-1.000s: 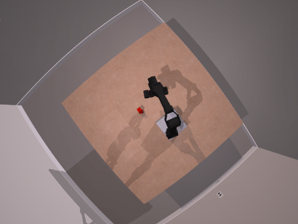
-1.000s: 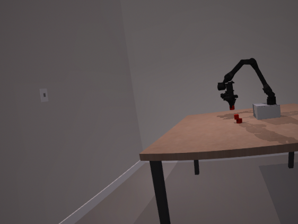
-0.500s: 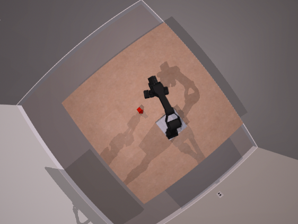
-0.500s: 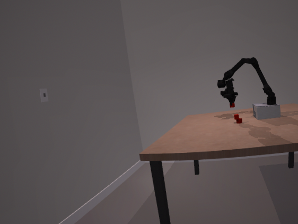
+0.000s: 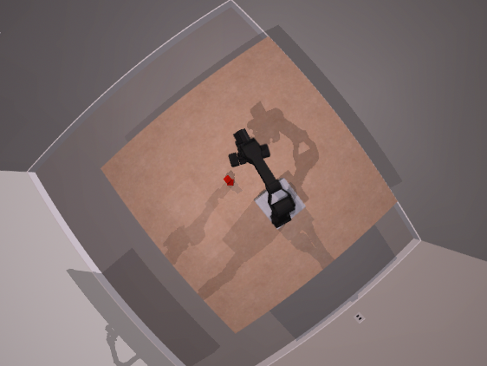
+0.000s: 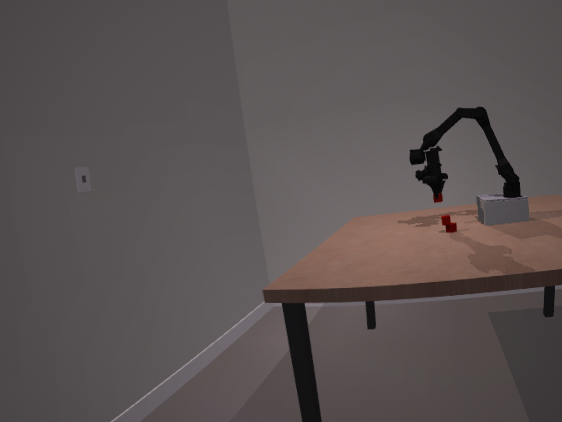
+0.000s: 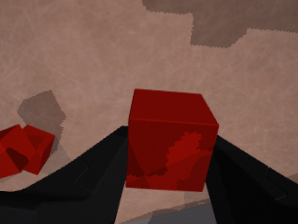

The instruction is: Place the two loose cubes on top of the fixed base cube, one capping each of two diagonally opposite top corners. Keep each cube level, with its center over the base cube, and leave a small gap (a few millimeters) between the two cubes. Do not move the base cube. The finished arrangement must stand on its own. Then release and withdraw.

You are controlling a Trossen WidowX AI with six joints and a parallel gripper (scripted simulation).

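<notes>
Right now the red cube is 150 mm to the left of my gripper tip and 80 mm below it.
</notes>
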